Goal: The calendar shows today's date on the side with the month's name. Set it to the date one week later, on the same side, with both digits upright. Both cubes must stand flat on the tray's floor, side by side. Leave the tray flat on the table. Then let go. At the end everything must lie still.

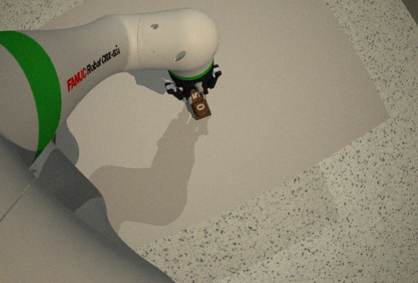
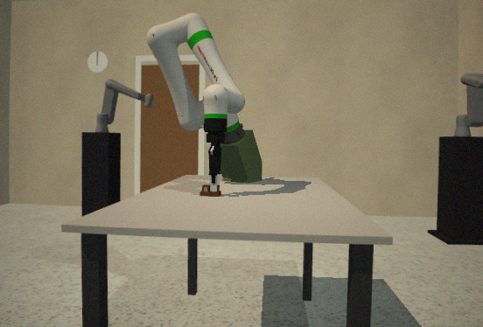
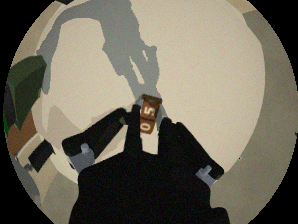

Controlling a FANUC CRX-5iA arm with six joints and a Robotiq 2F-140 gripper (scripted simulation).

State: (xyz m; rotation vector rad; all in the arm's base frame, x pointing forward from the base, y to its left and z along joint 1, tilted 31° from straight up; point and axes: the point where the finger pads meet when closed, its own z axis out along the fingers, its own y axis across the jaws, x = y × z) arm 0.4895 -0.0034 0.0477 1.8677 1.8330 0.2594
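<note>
The brown tray lies 4 cm below my hand and 2 cm to the right of it.
</note>
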